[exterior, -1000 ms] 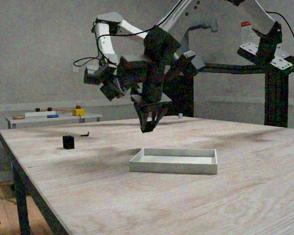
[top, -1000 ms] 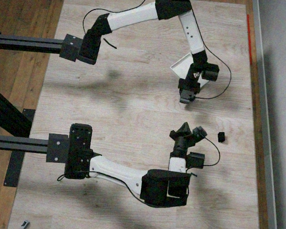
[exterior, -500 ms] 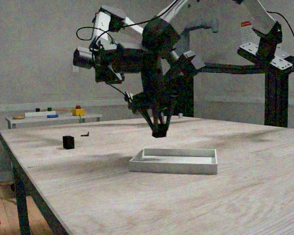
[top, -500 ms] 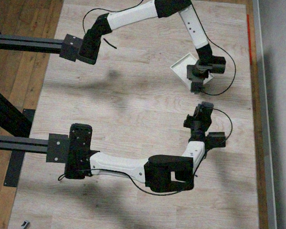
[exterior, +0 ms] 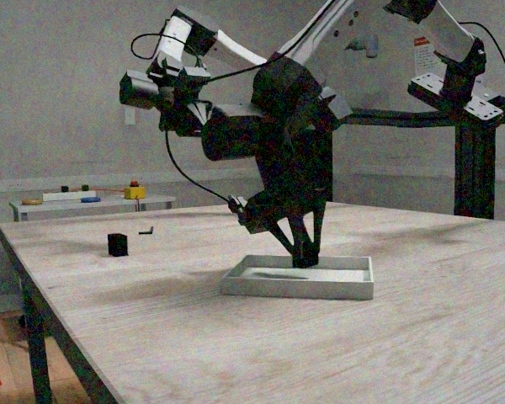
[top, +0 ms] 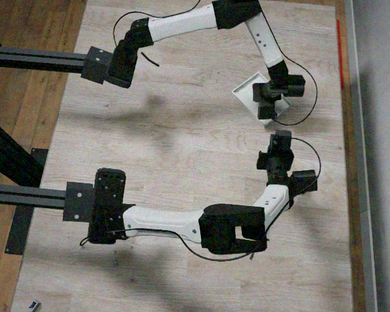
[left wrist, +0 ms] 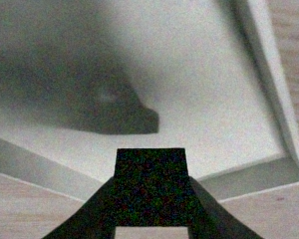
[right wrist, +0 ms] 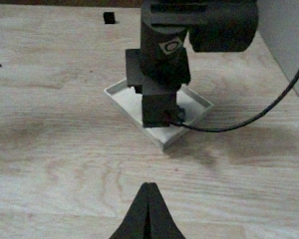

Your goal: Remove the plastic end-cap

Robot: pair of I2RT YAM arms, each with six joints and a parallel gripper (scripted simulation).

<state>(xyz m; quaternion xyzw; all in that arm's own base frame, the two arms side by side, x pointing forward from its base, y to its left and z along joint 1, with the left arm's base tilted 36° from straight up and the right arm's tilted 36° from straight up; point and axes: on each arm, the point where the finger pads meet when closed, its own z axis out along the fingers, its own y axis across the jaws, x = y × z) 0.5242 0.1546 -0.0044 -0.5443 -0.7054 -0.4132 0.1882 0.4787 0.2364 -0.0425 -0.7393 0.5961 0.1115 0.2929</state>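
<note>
Right now my left hand is 4 cm above the white parts tray and 1 cm short of it. Also, from my left hand: dark stick (44 cm behind, 17 cm to the left, 4 cm below); then grey part (77 cm to the right, 74 cm behind, 3 cm below).
</note>
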